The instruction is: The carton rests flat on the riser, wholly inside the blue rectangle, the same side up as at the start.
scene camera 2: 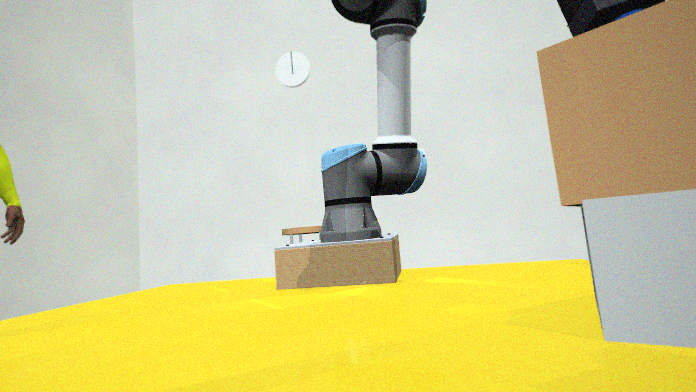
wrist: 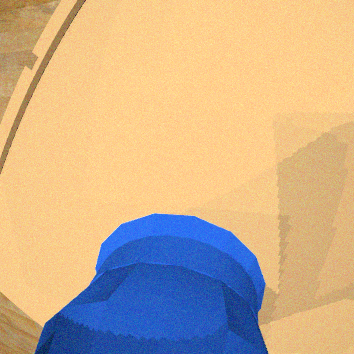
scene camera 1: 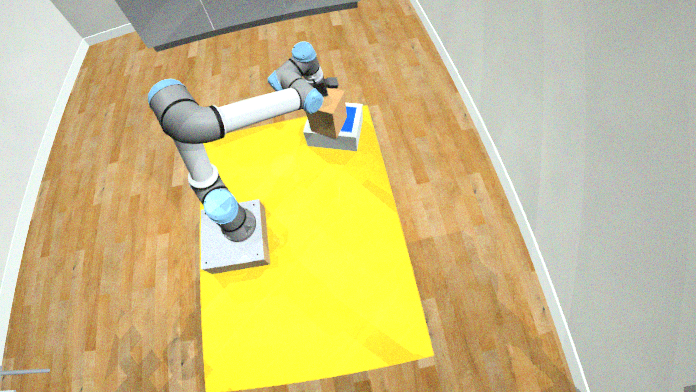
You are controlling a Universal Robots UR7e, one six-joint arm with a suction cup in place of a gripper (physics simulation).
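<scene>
The brown carton stands upright on the light grey riser, turned relative to it. It covers the riser's left part in scene camera 1, and its lower corner sticks out past the riser's edge in scene camera 2. The blue rectangle on the riser's top shows to the right of the carton; the rest is hidden. My suction gripper has its blue cup on the carton's top face, shut on the carton. The contact spot is partly hidden.
A yellow mat lies under the riser and the robot's base block. A grey cabinet stands at the back. A person's hand shows at the left of scene camera 2.
</scene>
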